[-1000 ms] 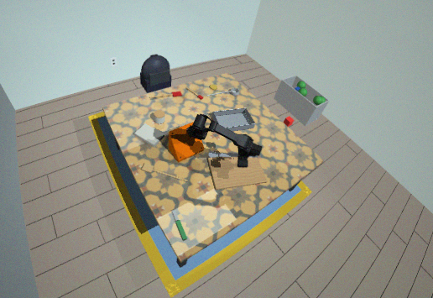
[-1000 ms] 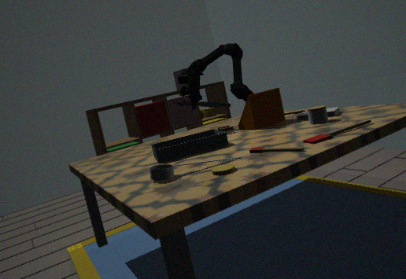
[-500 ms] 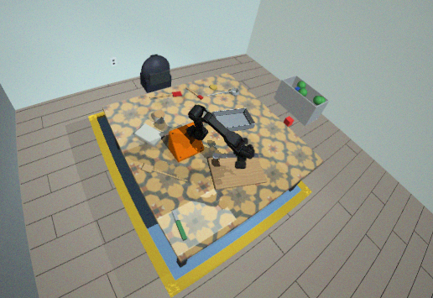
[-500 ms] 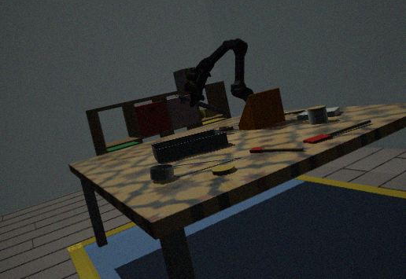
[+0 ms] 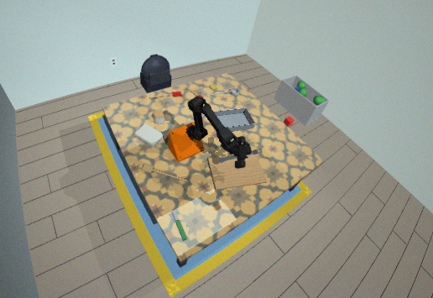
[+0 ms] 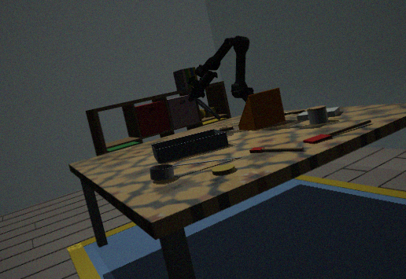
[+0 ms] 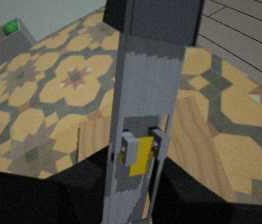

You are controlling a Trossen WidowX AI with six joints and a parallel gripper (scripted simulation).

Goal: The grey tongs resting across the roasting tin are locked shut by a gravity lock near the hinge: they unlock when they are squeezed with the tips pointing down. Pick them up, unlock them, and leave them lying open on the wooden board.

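The yellow lock piece is 20 mm behind my gripper tip and 30 mm above it. Also, from my gripper tip: white flat block (320 mm behind, 610 mm to the left, 190 mm below); then roasting tin (310 mm ahead, 370 mm to the left, 170 mm below); then wooden board (30 mm to the left, 190 mm below).
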